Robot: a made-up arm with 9 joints.
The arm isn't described. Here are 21 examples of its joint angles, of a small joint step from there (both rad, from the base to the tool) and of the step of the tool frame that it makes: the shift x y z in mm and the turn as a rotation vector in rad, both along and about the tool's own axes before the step.
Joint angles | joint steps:
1: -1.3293 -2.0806 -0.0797 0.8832 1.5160 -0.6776 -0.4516 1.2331 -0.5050 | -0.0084 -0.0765 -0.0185 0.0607 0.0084 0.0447 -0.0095 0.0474 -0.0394
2: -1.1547 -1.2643 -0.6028 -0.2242 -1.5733 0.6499 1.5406 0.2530 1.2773 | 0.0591 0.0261 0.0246 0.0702 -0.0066 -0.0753 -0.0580 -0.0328 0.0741
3: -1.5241 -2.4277 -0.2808 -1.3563 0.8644 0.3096 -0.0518 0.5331 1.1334 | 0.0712 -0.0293 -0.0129 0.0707 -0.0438 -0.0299 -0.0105 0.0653 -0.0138
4: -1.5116 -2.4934 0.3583 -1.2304 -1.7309 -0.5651 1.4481 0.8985 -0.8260 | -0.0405 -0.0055 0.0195 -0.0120 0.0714 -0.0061 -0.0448 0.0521 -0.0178
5: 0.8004 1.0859 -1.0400 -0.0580 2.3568 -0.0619 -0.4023 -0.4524 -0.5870 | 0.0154 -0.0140 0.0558 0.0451 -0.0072 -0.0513 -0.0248 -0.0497 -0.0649
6: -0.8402 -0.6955 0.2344 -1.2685 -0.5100 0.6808 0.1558 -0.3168 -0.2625 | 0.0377 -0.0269 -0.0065 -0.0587 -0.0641 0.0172 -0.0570 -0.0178 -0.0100
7: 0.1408 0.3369 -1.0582 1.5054 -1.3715 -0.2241 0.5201 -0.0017 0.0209 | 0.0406 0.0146 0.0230 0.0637 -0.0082 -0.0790 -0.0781 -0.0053 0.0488
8: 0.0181 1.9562 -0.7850 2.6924 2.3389 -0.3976 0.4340 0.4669 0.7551 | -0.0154 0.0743 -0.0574 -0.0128 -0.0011 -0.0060 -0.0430 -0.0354 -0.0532
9: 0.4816 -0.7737 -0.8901 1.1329 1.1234 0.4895 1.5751 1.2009 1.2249 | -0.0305 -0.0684 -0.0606 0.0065 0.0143 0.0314 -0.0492 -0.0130 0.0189
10: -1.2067 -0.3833 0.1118 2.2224 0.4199 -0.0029 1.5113 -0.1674 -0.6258 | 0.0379 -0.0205 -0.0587 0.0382 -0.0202 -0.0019 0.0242 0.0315 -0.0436
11: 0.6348 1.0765 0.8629 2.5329 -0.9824 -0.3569 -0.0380 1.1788 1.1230 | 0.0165 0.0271 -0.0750 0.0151 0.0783 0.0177 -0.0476 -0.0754 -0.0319
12: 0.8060 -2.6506 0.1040 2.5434 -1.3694 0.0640 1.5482 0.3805 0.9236 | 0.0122 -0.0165 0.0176 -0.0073 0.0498 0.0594 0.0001 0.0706 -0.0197
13: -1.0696 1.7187 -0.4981 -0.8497 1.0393 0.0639 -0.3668 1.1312 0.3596 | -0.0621 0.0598 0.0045 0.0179 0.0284 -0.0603 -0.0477 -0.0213 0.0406
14: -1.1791 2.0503 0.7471 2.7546 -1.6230 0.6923 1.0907 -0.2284 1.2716 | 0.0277 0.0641 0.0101 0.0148 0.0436 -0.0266 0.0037 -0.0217 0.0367
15: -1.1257 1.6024 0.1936 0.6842 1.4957 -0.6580 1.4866 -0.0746 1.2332 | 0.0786 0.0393 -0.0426 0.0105 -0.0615 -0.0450 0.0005 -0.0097 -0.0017
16: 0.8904 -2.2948 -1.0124 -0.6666 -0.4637 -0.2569 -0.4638 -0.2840 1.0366 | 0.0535 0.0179 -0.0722 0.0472 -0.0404 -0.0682 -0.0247 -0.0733 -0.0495
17: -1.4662 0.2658 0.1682 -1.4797 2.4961 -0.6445 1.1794 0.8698 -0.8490 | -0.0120 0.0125 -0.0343 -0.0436 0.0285 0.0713 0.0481 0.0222 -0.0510
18: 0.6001 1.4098 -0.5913 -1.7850 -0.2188 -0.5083 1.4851 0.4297 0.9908 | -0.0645 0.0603 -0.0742 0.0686 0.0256 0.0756 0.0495 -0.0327 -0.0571
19: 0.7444 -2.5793 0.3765 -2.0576 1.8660 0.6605 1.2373 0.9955 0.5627 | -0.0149 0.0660 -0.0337 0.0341 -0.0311 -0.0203 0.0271 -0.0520 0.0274
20: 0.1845 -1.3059 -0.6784 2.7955 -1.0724 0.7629 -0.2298 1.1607 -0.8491 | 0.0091 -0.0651 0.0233 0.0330 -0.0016 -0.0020 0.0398 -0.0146 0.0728
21: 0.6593 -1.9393 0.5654 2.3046 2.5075 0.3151 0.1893 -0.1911 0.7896 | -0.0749 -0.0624 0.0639 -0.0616 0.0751 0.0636 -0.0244 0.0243 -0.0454
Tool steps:
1: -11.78 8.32 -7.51 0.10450 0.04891 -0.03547
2: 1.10 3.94 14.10 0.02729 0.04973 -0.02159
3: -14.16 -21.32 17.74 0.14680 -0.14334 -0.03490
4: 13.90 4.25 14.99 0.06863 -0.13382 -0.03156
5: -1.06 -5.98 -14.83 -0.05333 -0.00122 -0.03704
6: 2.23 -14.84 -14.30 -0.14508 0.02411 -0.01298
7: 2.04 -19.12 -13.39 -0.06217 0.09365 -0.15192
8: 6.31 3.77 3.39 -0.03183 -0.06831 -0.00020
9: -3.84 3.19 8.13 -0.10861 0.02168 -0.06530
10: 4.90 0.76 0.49 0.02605 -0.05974 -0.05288
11: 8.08 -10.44 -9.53 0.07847 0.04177 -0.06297
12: -5.35 11.80 5.10 -0.02329 -0.04947 0.11320
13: -0.50 -12.06 6.76 0.11582 -0.03376 -0.03575
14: 6.00 0.72 -0.18 0.03577 0.04226 0.03230
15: 4.82 -22.28 -7.16 0.00721 0.07741 -0.18059
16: 39.89 -31.61 -20.56 0.01632 0.09073 -0.23736
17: -8.18 13.37 -0.37 0.10216 0.00760 0.01370
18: -0.28 16.53 -8.94 0.07759 -0.06387 0.08924
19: 3.98 -4.52 -8.15 -0.11442 0.06129 -0.07549
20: -13.62 -2.23 -10.05 -0.02563 0.14172 0.05168
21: -1.25 22.20 -4.94 0.03773 0.07054 0.19524
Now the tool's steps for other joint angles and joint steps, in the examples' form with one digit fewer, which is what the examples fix.
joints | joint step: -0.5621 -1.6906 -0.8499 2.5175 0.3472 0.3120 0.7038 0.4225 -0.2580 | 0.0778 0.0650 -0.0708 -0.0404 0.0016 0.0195 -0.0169 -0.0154 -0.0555
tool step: 10.0 -17.0 11.9 -0.0502 -0.1198 -0.0421
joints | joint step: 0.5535 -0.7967 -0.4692 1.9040 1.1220 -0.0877 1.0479 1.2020 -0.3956 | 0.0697 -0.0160 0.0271 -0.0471 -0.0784 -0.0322 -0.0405 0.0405 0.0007
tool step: -10.4 -31.3 3.8 -0.0659 0.0108 -0.1800
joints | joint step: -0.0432 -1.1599 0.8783 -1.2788 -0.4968 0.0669 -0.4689 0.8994 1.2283 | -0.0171 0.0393 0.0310 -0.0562 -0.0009 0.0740 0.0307 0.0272 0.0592
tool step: -4.5 22.4 -10.6 -0.0923 0.1208 0.1030
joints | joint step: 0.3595 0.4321 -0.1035 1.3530 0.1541 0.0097 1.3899 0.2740 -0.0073 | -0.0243 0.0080 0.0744 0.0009 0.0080 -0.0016 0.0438 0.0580 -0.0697
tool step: -8.1 10.8 -2.4 0.0869 -0.0311 0.0598
